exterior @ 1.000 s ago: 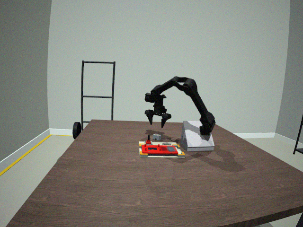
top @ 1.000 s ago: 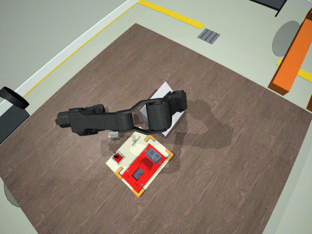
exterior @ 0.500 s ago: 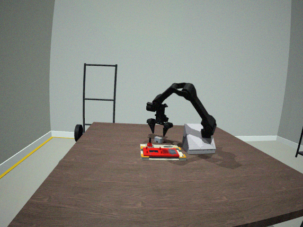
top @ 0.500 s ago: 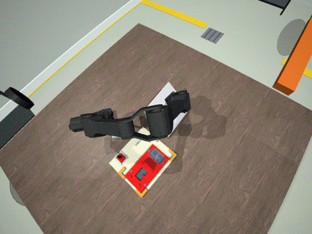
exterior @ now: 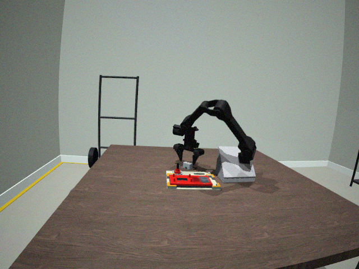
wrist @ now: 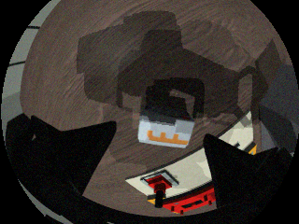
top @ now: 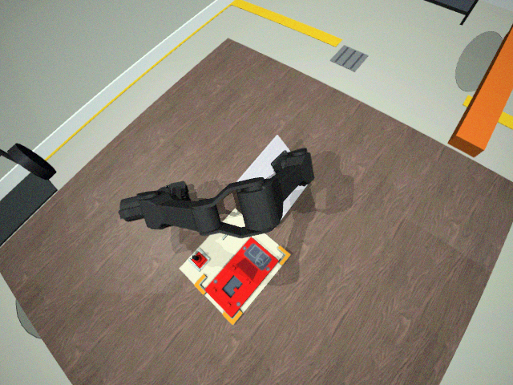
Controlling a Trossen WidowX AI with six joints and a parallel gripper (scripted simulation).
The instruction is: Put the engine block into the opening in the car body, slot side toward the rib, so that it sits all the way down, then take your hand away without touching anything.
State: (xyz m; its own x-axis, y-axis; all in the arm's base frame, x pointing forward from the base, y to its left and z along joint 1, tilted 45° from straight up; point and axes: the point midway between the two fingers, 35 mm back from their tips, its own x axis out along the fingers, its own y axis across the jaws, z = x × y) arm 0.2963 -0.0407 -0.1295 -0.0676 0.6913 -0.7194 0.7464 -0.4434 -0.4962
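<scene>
Now: the grey engine block 20 mm below my gripper tip. Round my gripper tip: black post: 90 mm to the left, 60 mm ahead.
</scene>
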